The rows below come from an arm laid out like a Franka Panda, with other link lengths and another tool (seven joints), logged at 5 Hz.
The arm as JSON. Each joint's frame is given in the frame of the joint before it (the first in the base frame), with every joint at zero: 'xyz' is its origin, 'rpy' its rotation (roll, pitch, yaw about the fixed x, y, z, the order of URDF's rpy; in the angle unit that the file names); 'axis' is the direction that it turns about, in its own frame. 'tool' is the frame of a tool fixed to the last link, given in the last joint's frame.
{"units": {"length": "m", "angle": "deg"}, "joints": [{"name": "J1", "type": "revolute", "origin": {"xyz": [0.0, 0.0, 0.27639], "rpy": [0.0, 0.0, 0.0]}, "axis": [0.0, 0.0, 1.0]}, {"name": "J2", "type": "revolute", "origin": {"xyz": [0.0, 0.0, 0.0], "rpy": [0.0, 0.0, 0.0]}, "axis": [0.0, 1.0, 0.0]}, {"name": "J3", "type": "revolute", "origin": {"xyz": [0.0, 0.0, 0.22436], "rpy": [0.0, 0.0, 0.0]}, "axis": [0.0, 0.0, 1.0]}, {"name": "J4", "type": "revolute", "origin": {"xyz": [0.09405, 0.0, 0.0], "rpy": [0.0, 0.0, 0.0]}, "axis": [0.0, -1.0, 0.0]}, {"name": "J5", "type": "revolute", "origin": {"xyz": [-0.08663, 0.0, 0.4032], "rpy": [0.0, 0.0, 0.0]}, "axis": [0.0, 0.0, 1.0]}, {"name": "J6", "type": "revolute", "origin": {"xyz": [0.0, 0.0, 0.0], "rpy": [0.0, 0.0, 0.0]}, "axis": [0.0, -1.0, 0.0]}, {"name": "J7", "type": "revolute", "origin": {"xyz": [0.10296, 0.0, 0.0], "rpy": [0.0, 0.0, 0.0]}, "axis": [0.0, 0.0, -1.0]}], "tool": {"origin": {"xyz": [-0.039, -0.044, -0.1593], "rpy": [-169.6, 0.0, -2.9]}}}
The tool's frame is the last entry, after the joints.
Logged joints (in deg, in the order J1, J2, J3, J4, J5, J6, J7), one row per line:
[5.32, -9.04, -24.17, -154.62, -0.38, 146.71, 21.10]
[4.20, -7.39, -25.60, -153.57, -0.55, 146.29, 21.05]
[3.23, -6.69, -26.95, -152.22, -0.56, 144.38, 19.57]
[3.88, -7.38, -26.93, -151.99, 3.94, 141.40, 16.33]
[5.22, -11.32, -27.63, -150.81, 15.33, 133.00, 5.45]
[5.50, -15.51, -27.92, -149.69, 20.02, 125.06, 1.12]
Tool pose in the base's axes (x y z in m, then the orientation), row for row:
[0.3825, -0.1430, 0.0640, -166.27, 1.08, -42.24]
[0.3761, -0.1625, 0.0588, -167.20, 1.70, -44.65]
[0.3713, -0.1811, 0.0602, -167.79, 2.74, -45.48]
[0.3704, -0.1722, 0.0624, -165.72, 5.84, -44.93]
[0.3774, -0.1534, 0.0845, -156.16, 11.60, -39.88]
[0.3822, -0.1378, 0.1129, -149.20, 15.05, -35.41]
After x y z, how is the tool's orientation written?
As angles about the fixed x, y, z axes (roll, pitch, yaw), in degrees.
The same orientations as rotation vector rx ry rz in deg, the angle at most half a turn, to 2 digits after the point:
[-155.44, 60.25, -5.77]
[-154.79, 63.86, -4.84]
[-154.46, 65.20, -3.23]
[-151.70, 63.87, -0.12]
[-143.36, 55.51, 3.61]
[-137.61, 49.51, 6.15]

